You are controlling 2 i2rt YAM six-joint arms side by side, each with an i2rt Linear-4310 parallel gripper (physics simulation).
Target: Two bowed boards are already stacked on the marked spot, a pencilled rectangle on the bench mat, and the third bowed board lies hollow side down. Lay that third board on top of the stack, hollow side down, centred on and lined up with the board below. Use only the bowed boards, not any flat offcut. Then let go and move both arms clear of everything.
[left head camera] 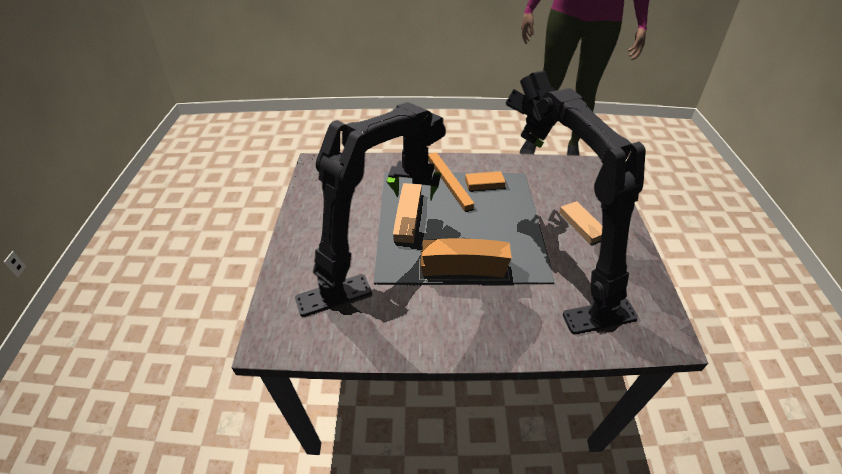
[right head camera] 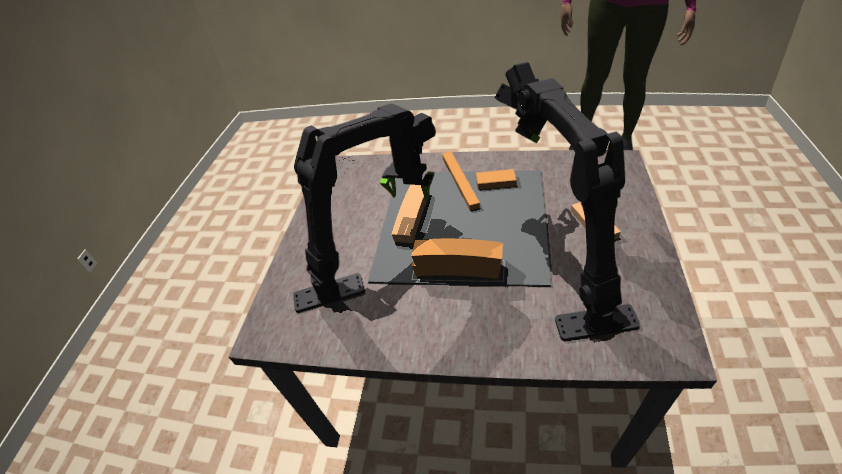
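Pixels of known places: left gripper, fingertip midpoint: (left head camera: 414,197) (right head camera: 410,197); right gripper, fingertip midpoint: (right head camera: 543,119); left arm's base, link origin: (left head camera: 333,295) (right head camera: 328,293); right arm's base, link origin: (left head camera: 600,316) (right head camera: 596,323).
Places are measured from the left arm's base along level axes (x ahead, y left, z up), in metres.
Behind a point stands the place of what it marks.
The third bowed board (left head camera: 406,214) @[z 0.054, x 0.164, y -0.284 m] (right head camera: 409,216) @[z 0.053, x 0.155, y -0.288 m] lies hollow side down at the left of the grey mat (left head camera: 489,220) @[z 0.006, x 0.083, y -0.531 m] (right head camera: 500,220) @[z 0.006, x 0.074, y -0.548 m], its length running from front to back. The stack of two bowed boards (left head camera: 465,259) @[z 0.078, x -0.086, y -0.349 m] (right head camera: 457,259) @[z 0.080, x -0.089, y -0.356 m] lies crosswise at the mat's front, over the pencilled rectangle, whose line shows along the stack's base. My left gripper (left head camera: 414,193) @[z 0.134, x 0.140, y -0.300 m] (right head camera: 410,191) @[z 0.134, x 0.140, y -0.300 m] is open and points down above the third board's far part, its green fingertips to either side of it. My right gripper (left head camera: 533,141) (right head camera: 531,137) is open and empty, raised high at the back right; its fingers are mostly hidden.
A long thin offcut (left head camera: 452,183) @[z 0.029, x 0.271, y -0.495 m] (right head camera: 461,182) @[z 0.028, x 0.272, y -0.496 m] lies slanted across the mat's back edge. A short block (left head camera: 485,180) @[z 0.032, x 0.238, y -0.603 m] (right head camera: 496,179) @[z 0.032, x 0.234, y -0.605 m] lies at the mat's back right. Another offcut (left head camera: 581,222) @[z 0.025, x -0.059, y -0.784 m] lies right of the mat, partly behind the right arm in the right head view. A person stands behind the table.
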